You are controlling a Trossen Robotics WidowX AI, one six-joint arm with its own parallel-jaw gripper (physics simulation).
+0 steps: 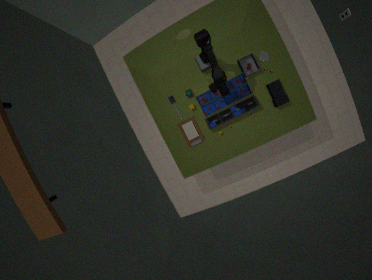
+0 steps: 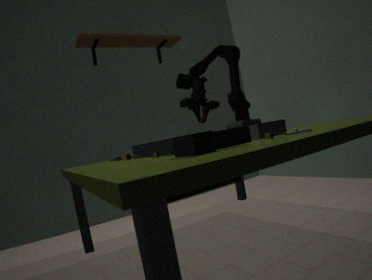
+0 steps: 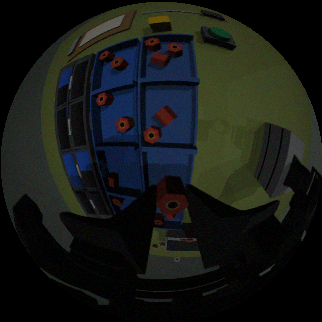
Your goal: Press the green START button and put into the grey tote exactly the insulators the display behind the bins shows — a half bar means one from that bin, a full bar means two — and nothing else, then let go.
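Frame: origin at the arm's base, x up, y left, z back, level; centimetres.
Seen in the pictures: gripper, fingertip midpoint: [image 2: 202,121] [image 3: 170,188]; arm's base, link origin: [image 1: 206,58] [image 2: 243,121] [image 3: 291,171].
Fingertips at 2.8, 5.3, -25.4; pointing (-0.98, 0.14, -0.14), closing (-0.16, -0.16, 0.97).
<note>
Pixels of each thing's top centre, then the offset from my fingertips to it, as dx, dy, dz.
- red hexagonal insulator, top centre: [image 3: 169,206] +2.1, +0.1, +0.1
- grey tote, top centre: [image 3: 188,245] [image 2: 258,123] [image 1: 249,64] -5.8, +26.7, +11.6
- green START button, top centre: [image 1: 188,92] -7.1, -27.0, +4.4
- yellow block, top centre: [image 1: 191,106] -7.3, -28.1, -7.4
- brown-framed white board, top centre: [image 1: 191,132] -9.4, -35.4, -28.3
- long thin tool, top centre: [image 1: 173,107] -9.2, -43.6, -3.3
- black box, top centre: [image 2: 211,130] [image 1: 278,92] -5.6, +43.2, -17.0
My gripper [image 2: 202,120] [image 3: 170,188] is shut on a red hexagonal insulator [image 3: 172,199], held above the blue bins [image 1: 216,106] [image 3: 170,95]. Loose red insulators lie in several bins, such as one insulator [image 3: 124,124] on its own and a near-side pair. The fingers hide part of the far bins. The grey tote [image 1: 253,61] [image 3: 175,246] stands beyond them, with red insulators [image 1: 249,66] [image 3: 187,240] inside. The display [image 1: 250,105] [image 3: 75,120] behind the bins shows blue patches in its first and third sections. The green START button [image 1: 189,93] [image 3: 220,33] is at the opposite end.
A yellow block [image 1: 191,107] [image 3: 159,22] and a brown-framed white board [image 1: 190,131] [image 3: 102,30] lie by the button end. A long thin tool [image 1: 172,100] lies near them. A black box [image 1: 277,93] stands past the display's far end.
</note>
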